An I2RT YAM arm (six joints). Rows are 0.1 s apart.
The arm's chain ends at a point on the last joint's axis. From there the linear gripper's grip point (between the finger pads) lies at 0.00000 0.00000 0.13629 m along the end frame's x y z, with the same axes.
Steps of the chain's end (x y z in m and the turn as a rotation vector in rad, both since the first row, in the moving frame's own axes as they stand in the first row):
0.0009, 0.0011, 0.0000, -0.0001, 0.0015, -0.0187
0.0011, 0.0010, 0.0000, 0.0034, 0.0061, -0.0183
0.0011, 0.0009, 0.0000, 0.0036, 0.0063, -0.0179
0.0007, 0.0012, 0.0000, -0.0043, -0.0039, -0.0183
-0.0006, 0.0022, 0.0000, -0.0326, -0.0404, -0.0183
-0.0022, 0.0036, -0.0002, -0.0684, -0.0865, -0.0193
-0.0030, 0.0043, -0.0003, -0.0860, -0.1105, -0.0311
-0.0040, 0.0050, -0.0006, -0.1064, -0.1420, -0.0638
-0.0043, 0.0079, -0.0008, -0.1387, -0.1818, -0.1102
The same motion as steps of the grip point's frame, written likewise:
0.0011, 0.0011, 0.0000, -0.0001, 0.0015, -0.0187
0.0019, 0.0005, 0.0000, 0.0034, 0.0061, -0.0183
0.0020, 0.0004, 0.0000, 0.0036, 0.0063, -0.0179
0.0002, 0.0018, 0.0000, -0.0043, -0.0039, -0.0183
-0.0061, 0.0067, -0.0002, -0.0326, -0.0404, -0.0183
-0.0139, 0.0130, -0.0010, -0.0684, -0.0865, -0.0193
-0.0178, 0.0162, -0.0016, -0.0860, -0.1105, -0.0311
-0.0228, 0.0200, -0.0027, -0.1064, -0.1420, -0.0638
-0.0278, 0.0280, -0.0043, -0.1387, -0.1818, -0.1102

